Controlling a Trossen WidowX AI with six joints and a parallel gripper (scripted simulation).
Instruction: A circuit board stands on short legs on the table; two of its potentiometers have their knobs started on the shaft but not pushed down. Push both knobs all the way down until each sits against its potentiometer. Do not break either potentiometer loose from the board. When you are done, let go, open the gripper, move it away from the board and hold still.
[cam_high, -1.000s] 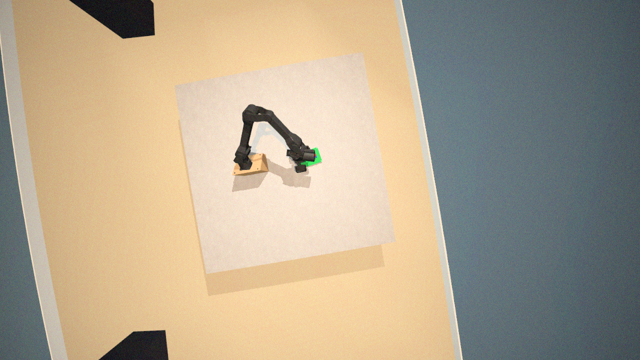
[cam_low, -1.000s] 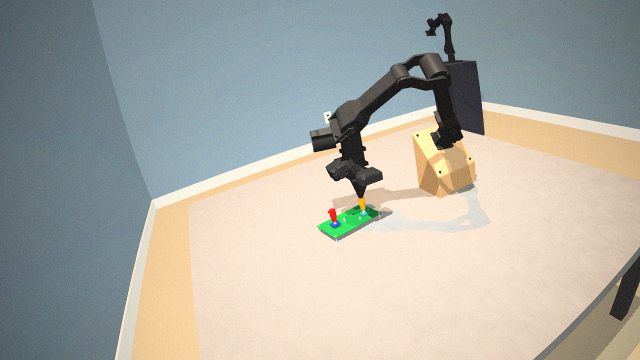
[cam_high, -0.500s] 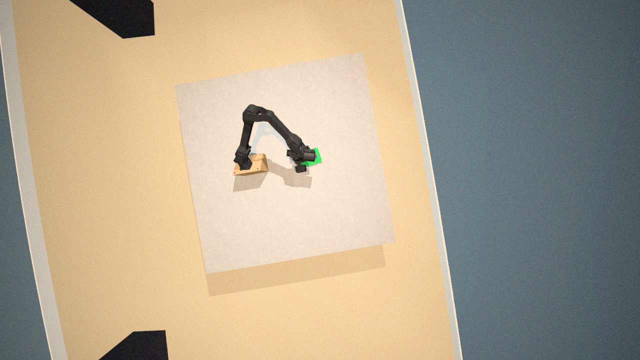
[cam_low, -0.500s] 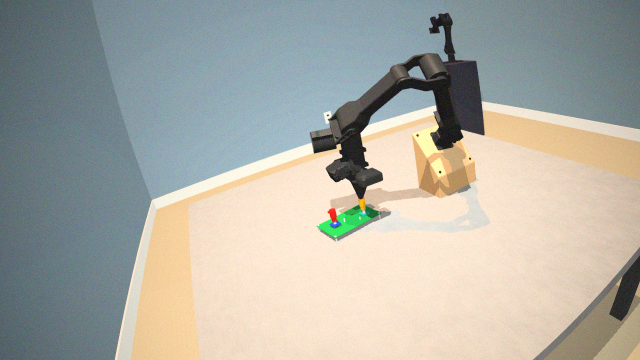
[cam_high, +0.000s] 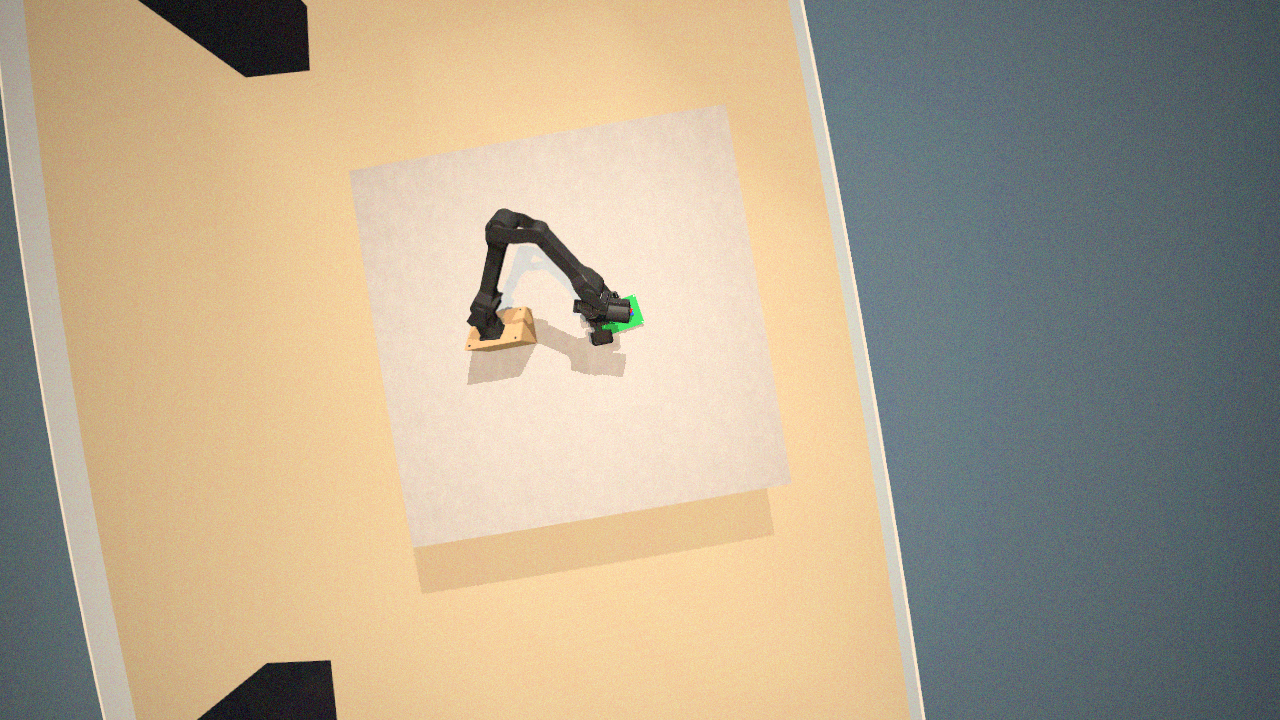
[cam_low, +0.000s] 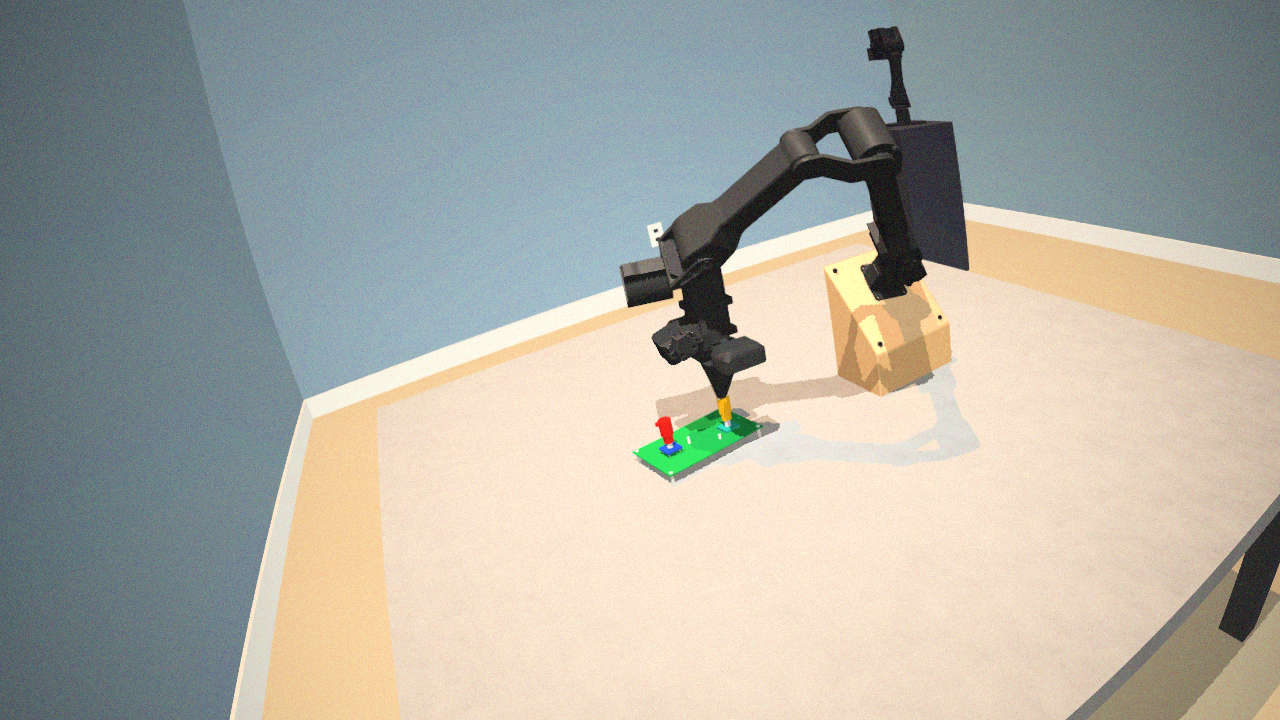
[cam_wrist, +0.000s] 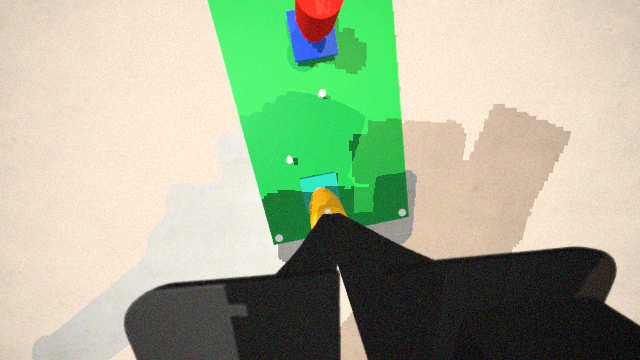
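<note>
Right now my gripper tip is 10 mm above the orange knob. The rest, counted from my gripper tip: red knob: 90 mm ahead, 10 mm to the left, 10 mm below.
</note>
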